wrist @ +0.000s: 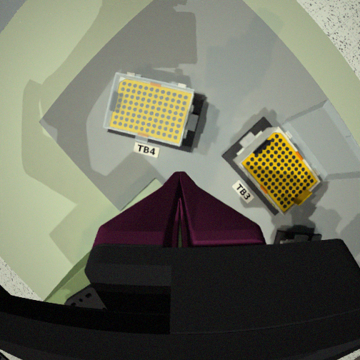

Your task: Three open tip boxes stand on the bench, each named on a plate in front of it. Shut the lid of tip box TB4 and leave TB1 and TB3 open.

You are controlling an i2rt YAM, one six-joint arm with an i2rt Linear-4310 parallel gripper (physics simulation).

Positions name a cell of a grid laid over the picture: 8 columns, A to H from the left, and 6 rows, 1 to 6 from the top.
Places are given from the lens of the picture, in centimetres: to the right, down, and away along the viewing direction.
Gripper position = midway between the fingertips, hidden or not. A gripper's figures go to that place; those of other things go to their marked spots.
my gripper (D4): 0, 0, 13
clear lid (D2): -4, -10, 30
grey mat (F2): 12, -19, 36
The marked spots on the clear lid and the grey mat are 19 cm apart.
